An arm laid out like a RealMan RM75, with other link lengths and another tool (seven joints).
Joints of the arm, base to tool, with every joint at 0 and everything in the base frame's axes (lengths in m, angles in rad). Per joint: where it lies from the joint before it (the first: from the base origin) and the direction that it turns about. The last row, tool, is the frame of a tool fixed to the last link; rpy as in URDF.
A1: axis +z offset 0 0 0.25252
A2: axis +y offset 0 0 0
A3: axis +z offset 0 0 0.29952
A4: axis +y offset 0 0 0
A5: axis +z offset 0 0 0.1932
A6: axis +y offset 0 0 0
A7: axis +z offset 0 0 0.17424
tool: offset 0.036 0.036 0.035 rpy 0 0.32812 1.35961
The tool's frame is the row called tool.
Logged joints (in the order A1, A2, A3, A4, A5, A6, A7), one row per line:
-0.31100 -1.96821 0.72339 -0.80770 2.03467 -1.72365 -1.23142
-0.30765 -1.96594 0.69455 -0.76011 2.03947 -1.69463 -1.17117
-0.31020 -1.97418 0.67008 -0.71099 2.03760 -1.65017 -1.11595
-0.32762 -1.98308 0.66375 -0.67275 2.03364 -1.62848 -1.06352
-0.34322 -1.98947 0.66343 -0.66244 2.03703 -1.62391 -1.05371
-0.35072 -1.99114 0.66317 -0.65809 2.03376 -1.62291 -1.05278
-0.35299 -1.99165 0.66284 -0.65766 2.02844 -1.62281 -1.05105
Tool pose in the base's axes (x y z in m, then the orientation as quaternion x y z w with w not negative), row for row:
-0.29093 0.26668 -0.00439 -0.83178 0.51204 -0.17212 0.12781
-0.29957 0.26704 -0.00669 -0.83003 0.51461 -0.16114 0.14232
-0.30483 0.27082 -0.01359 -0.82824 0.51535 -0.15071 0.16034
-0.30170 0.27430 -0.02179 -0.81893 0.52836 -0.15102 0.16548
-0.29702 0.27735 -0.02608 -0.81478 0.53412 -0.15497 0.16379
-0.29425 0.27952 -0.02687 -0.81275 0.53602 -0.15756 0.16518
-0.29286 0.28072 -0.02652 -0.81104 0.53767 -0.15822 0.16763
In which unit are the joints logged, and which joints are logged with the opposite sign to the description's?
The joints are logged in radians. Opposite sign: A4, A6.
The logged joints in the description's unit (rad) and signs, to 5 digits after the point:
-0.31100 -1.96821 0.72339 0.80770 2.03467 1.72365 -1.23142
-0.30765 -1.96594 0.69455 0.76011 2.03947 1.69463 -1.17117
-0.31020 -1.97418 0.67008 0.71099 2.03760 1.65017 -1.11595
-0.32762 -1.98308 0.66375 0.67275 2.03364 1.62848 -1.06352
-0.34322 -1.98947 0.66343 0.66244 2.03703 1.62391 -1.05371
-0.35072 -1.99114 0.66317 0.65809 2.03376 1.62291 -1.05278
-0.35299 -1.99165 0.66284 0.65766 2.02844 1.62281 -1.05105

